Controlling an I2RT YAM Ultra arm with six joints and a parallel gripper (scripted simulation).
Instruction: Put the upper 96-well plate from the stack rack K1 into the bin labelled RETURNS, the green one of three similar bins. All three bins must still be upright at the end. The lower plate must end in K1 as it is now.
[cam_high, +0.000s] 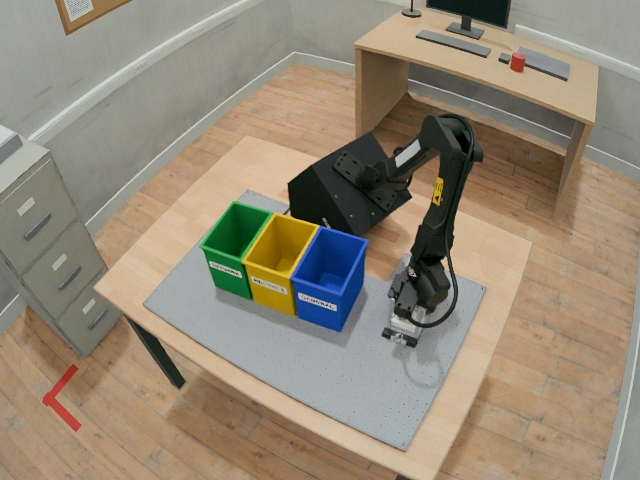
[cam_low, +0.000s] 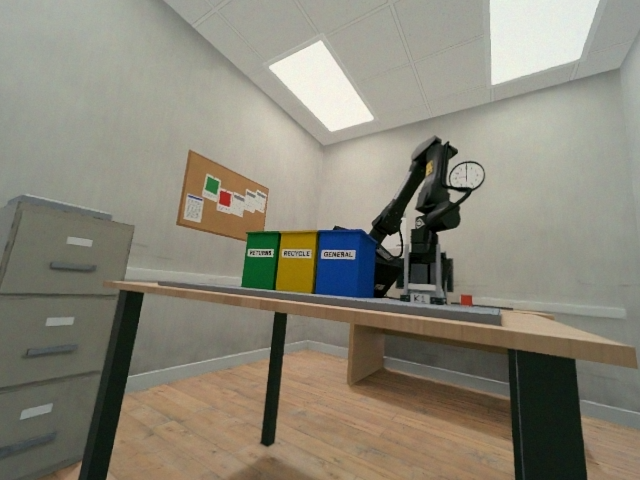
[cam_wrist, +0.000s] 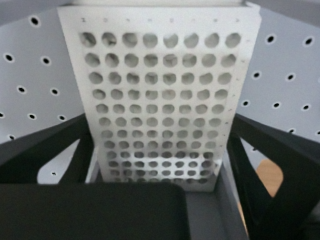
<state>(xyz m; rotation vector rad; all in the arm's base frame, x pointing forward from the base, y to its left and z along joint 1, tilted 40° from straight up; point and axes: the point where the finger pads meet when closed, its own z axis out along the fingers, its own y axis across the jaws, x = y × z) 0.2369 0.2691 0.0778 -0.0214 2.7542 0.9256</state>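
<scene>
The yellow recycle bin lies 80 mm ahead of my hand, 340 mm to the right of it and 50 mm above it. The rest, counted from my hand: blue general bin: 60 mm ahead, 210 mm to the right, 50 mm above; green returns bin: 100 mm ahead, 470 mm to the right, 50 mm above; 96-well plate: right at my hand.
</scene>
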